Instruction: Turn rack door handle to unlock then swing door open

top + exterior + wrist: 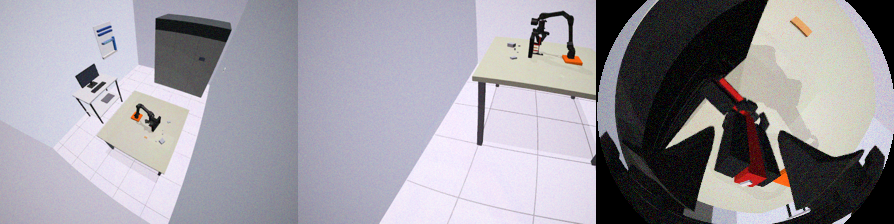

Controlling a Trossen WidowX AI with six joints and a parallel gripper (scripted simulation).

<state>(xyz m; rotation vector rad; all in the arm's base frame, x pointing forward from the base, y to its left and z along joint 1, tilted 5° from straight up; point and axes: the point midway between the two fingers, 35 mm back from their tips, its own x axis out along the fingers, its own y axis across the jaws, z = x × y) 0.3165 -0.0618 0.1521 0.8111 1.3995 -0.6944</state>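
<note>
The red handle is 2 cm below my gripper tip and 1 cm to the left of it. Also, from my gripper tip: small orange block: 22 cm to the right, 12 cm below, 1 cm ahead.
</note>
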